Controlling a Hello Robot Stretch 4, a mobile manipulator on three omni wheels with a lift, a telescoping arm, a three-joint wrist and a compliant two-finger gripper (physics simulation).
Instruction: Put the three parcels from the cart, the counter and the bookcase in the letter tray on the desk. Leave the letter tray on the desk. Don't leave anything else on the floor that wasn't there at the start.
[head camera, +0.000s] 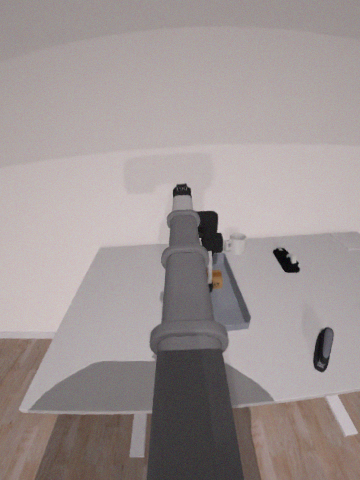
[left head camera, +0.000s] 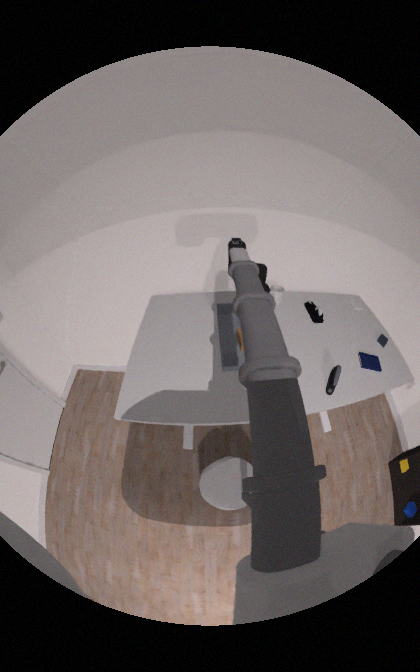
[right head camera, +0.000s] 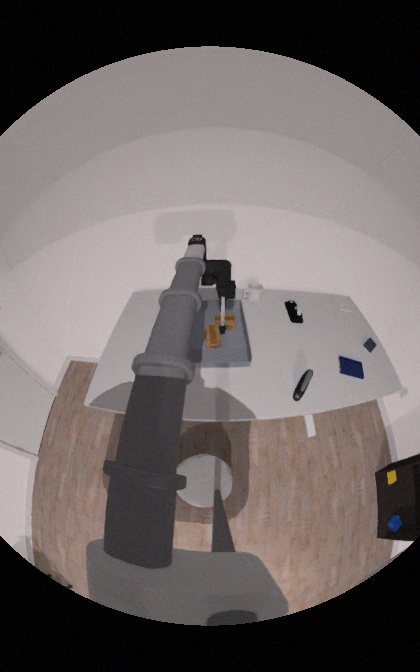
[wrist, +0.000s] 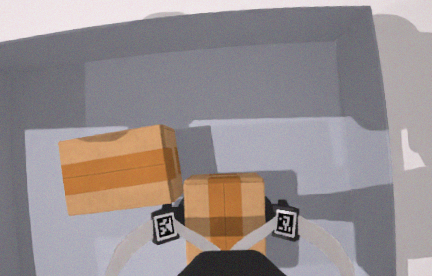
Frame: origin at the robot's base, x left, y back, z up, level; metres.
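Seen in the pictures: hand, its tool point: (right head camera: 221, 323) (wrist: 227, 213); robot's base, origin of its link: (left head camera: 227, 482) (right head camera: 203, 479).
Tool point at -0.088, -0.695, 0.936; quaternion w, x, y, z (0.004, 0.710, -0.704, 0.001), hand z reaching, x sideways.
Observation:
Pixels of each thing's top centre, then the offset from my tool point to it, as dx, dy, dz. Level surfaces: height alone.
- blue-grey letter tray, centre of its top: (wrist: 152, 194) (head camera: 202, 281) (right head camera: 215, 323) (left head camera: 248, 326) +0.026, +0.053, +0.051
- white desk, height of its surface: dz -0.014
- brown parcel, centre of its top: (wrist: 225, 239) (head camera: 210, 274) (right head camera: 224, 318) -0.010, +0.003, +0.038
- second parcel, centre of its top: (wrist: 111, 171) (right head camera: 211, 331) (left head camera: 245, 334) +0.041, +0.088, +0.038
- white mug, centre of its top: (head camera: 235, 237) (right head camera: 252, 285) (left head camera: 275, 288) -0.164, -0.222, +0.072
- black object, centre of its top: (head camera: 288, 249) (right head camera: 296, 302) (left head camera: 316, 303) -0.388, -0.120, +0.056
- stapler, centre of its top: (head camera: 328, 341) (right head camera: 306, 379) (left head camera: 337, 374) -0.312, +0.314, +0.041
- blue book, centre of its top: (right head camera: 351, 366) (left head camera: 370, 360) -0.605, +0.243, -0.002
A blue-grey letter tray (head camera: 236, 286) (left head camera: 227, 325) (right head camera: 246, 340) (wrist: 357, 75) lies on the white desk (head camera: 280, 310) (left head camera: 170, 340) (right head camera: 272, 345). A brown parcel (head camera: 217, 279) (right head camera: 230, 322) (wrist: 225, 192) with orange tape is between the fingers of my gripper (right head camera: 222, 329) (wrist: 225, 220), low in the tray. Both pads appear to touch its sides, so the gripper is shut on it. A second parcel (right head camera: 213, 337) (wrist: 112, 170) lies in the tray beside it, to its left in the wrist view. My arm hides part of the tray in the head views. A third parcel does not show.
A white mug (head camera: 238, 244) (right head camera: 254, 292) stands right of the tray. A black object (head camera: 286, 260), a stapler (head camera: 323, 349) and a blue book (right head camera: 351, 367) lie further right. A round white stool (right head camera: 210, 480) stands before the desk. A dark container (right head camera: 382, 500) stands at the right.

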